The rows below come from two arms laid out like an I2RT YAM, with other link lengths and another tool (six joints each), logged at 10 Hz.
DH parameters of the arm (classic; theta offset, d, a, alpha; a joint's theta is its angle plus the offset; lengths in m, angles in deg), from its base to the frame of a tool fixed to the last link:
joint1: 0 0.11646 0.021 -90
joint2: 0 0 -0.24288 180
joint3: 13.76 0 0.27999 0
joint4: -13.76 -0.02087 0.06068 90
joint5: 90 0.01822 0 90
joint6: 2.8 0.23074 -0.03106 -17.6
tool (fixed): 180 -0.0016 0 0
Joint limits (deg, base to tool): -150..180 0..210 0..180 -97..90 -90..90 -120..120
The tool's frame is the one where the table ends.
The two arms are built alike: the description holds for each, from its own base.
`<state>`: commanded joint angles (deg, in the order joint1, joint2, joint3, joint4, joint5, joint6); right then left.
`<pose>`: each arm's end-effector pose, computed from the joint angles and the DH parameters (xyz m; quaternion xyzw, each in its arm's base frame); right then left.
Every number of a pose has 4 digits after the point. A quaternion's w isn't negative.
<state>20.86 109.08 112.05 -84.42 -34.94 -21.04 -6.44 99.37 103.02 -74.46 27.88 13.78</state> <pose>0.2883 0.2987 0.1935 -0.3584 -0.8978 -0.1223 0.2248 0.4011 -0.1058 0.1752 0.8543 0.4844 -0.1037 0.1571</pose>
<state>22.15 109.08 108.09 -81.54 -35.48 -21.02 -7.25 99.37 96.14 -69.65 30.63 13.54</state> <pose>0.2812 0.3067 0.1761 -0.3489 -0.8994 -0.1166 0.2360 0.3954 -0.1213 0.1437 0.8546 0.4744 -0.1344 0.1631</pose>
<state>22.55 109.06 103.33 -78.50 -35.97 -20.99 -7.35 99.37 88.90 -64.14 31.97 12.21</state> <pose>0.2759 0.3089 0.1548 -0.3476 -0.8972 -0.1087 0.2498 0.3897 -0.1260 0.1084 0.8468 0.4811 -0.1582 0.1625</pose>
